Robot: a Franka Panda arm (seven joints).
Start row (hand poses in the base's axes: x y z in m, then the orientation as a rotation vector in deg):
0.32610 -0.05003 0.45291 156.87 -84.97 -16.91
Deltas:
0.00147 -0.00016 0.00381 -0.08 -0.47 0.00
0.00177 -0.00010 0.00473 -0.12 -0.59 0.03
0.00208 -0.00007 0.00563 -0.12 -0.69 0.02
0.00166 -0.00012 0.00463 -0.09 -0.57 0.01
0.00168 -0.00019 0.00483 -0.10 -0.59 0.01
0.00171 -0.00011 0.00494 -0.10 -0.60 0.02
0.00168 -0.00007 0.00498 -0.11 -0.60 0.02
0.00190 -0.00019 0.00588 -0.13 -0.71 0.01
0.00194 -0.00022 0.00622 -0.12 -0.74 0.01
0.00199 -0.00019 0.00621 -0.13 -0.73 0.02
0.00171 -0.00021 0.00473 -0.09 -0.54 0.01
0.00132 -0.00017 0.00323 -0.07 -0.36 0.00
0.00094 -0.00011 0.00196 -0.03 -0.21 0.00
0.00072 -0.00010 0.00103 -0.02 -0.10 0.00
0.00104 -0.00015 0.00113 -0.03 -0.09 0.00
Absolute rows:
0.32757 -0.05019 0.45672 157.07 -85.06 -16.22
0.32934 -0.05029 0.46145 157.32 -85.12 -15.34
0.33142 -0.05036 0.46708 157.62 -85.22 -14.32
0.33308 -0.05048 0.47171 157.86 -85.31 -13.48
0.33476 -0.05067 0.47654 -157.87 85.27 12.59
0.33647 -0.05078 0.48148 -157.78 85.16 11.68
0.33815 -0.05085 0.48646 -157.69 85.05 10.76
0.34005 -0.05104 0.49234 -157.57 84.94 9.67
0.34199 -0.05126 0.49856 -157.43 84.81 8.55
0.34398 -0.05145 0.50477 -157.30 84.67 7.44
0.34569 -0.05166 0.50950 -157.19 84.57 6.63
0.34701 -0.05183 0.51273 -157.12 84.52 6.08
0.34795 -0.05194 0.51469 -157.07 84.48 5.77
0.34867 -0.05204 0.51572 -157.05 84.47 5.62
0.34971 -0.05219 0.51685 -157.04 84.46 5.47

